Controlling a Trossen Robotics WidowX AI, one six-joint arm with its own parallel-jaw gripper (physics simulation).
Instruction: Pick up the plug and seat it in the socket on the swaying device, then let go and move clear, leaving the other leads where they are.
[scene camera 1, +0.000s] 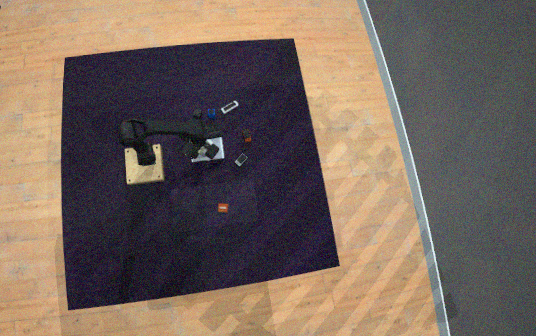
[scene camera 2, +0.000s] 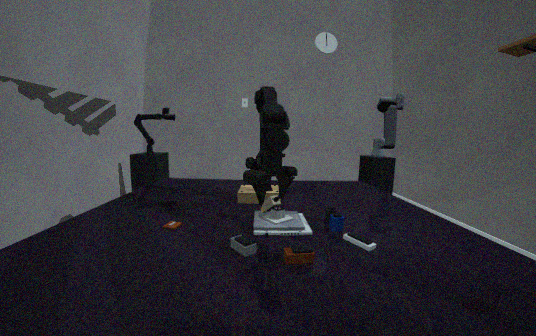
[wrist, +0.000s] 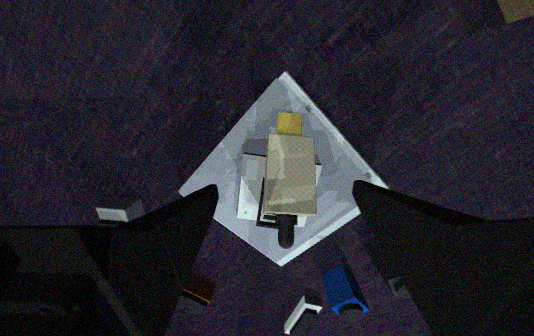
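The plug, a beige block (scene camera 1: 202, 152) (scene camera 2: 270, 204) (wrist: 291, 175), has a yellow end and a dark stub at its opposite end. It is tilted above the small white plate (scene camera 2: 284, 219) (wrist: 248, 195) on the device's pale base (scene camera 1: 220, 145) (scene camera 2: 306, 231) (wrist: 210, 172). In the wrist view it covers most of the black-edged socket (wrist: 259, 220); whether they touch cannot be told. My gripper (scene camera 1: 202, 149) (scene camera 2: 271, 201) (wrist: 284, 188) is open, pointing down, with its fingers apart on either side of the plug.
Near the device lie a grey piece (scene camera 1: 238, 163) (scene camera 2: 243, 246) (wrist: 114, 214), an orange piece (scene camera 1: 248, 139) (scene camera 2: 299, 257) (wrist: 201, 286), a white piece (scene camera 1: 225, 110) (scene camera 2: 358, 243) and a blue piece (scene camera 1: 211, 113) (scene camera 2: 336, 224) (wrist: 341, 286). A flat orange piece (scene camera 1: 223, 207) (scene camera 2: 172, 225) lies farther off.
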